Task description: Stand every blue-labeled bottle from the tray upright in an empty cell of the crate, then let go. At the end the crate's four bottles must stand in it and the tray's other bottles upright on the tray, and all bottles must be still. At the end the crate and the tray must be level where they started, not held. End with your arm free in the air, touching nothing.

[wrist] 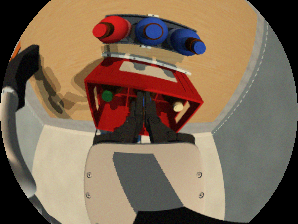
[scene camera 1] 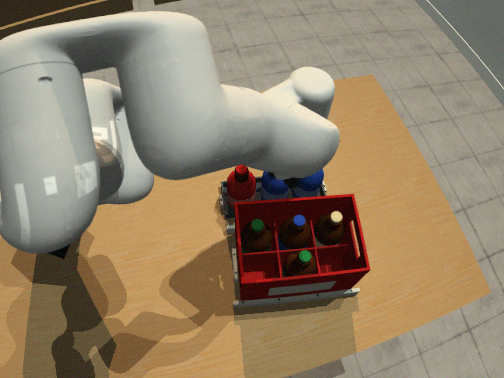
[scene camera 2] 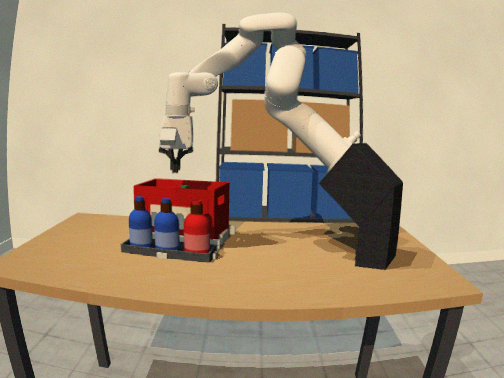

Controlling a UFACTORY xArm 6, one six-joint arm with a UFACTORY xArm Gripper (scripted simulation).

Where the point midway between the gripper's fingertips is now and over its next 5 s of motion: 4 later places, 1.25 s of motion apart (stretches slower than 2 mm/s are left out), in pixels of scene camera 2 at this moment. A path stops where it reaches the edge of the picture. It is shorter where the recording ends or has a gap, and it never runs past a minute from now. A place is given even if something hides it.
My gripper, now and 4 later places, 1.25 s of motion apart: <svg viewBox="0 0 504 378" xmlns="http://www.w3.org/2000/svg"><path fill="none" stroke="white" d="M175 172L166 175L166 187L166 193L166 204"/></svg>
